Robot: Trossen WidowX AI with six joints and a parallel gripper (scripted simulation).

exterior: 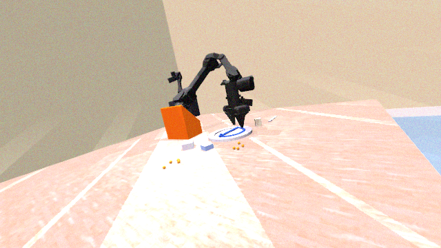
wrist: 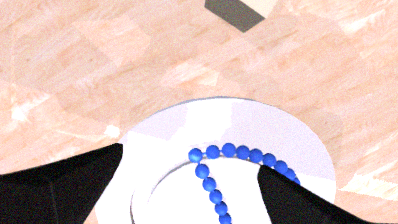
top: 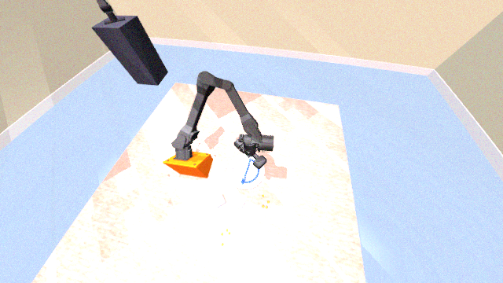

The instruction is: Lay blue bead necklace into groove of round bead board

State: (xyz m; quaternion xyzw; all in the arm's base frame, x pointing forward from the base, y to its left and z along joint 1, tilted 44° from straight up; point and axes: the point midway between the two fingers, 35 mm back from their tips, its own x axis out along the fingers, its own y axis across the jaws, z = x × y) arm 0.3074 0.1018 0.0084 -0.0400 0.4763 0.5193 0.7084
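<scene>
My gripper tip is now 10 mm past the round white bead board, 60 mm to the left of it and 10 mm above it. The rest, counted from my gripper tip: white stick 110 mm ahead, 190 mm to the left, 20 mm below; light blue cube 20 mm behind, 230 mm to the right, 10 mm below; beige cube 70 mm ahead, 70 mm to the left.
</scene>
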